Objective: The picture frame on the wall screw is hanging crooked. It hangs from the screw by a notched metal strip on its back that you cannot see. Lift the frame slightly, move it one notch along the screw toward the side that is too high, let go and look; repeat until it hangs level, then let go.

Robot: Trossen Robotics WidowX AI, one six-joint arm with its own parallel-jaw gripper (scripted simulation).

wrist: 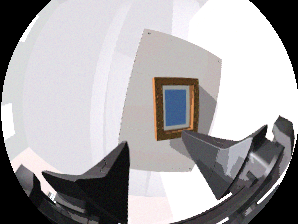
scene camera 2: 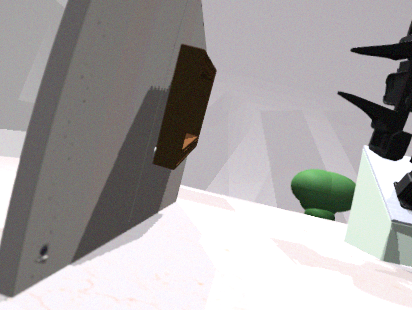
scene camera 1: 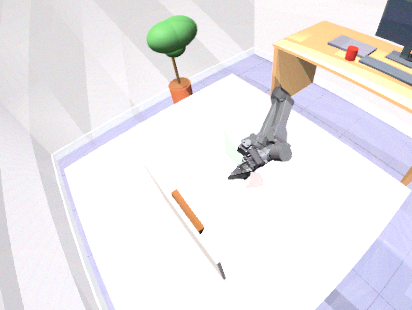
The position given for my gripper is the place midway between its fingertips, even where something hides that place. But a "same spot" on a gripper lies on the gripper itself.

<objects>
My gripper shows in the wrist view (155,140), in scene camera 2 and in scene camera 1. One and the same spot on my gripper: (scene camera 2: 384,119) is (scene camera 1: 244,178).
</objects>
